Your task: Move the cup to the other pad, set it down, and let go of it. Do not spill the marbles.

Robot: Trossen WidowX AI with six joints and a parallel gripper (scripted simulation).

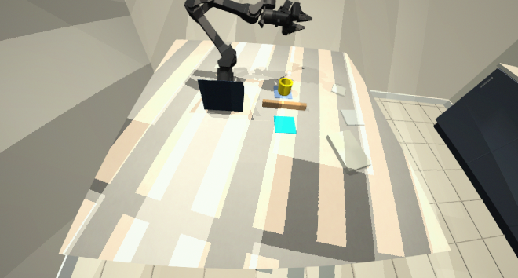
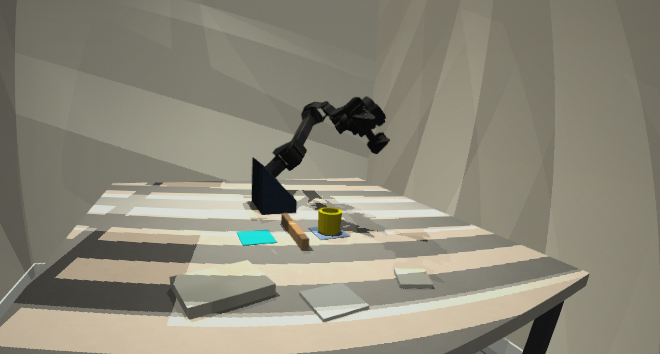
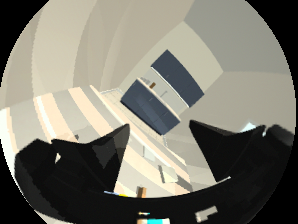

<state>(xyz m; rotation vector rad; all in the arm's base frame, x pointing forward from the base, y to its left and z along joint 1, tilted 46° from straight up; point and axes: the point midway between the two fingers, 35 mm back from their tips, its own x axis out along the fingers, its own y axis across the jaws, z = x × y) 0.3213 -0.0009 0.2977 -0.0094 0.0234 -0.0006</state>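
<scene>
The yellow cup is 7 cm behind my gripper tip, 11 cm to the right of it and 29 cm below it. Also, from my gripper tip: blue pad: 7 cm behind, 11 cm to the right, 33 cm below; cyan pad: 9 cm behind, 33 cm to the right, 33 cm below; wooden bar: 8 cm behind, 22 cm to the right, 31 cm below.
</scene>
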